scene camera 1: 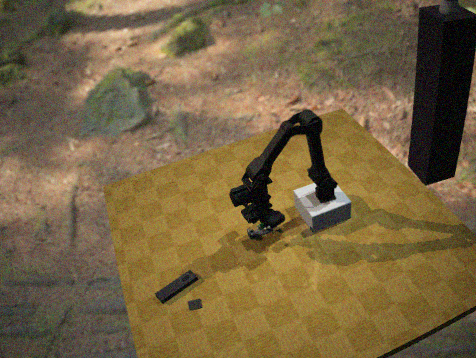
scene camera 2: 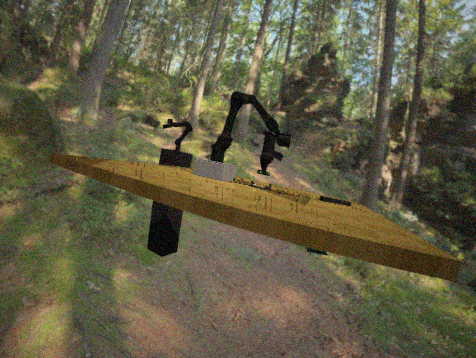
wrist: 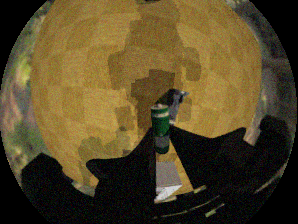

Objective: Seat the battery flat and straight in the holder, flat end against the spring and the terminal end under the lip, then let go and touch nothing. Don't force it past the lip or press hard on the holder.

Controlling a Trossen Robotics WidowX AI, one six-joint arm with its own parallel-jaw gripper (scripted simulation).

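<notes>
A battery (wrist: 159,114) is being carried by the gripper (scene camera 1: 264,225), and the wrist view shows the gripper (wrist: 160,128) too.
</notes>
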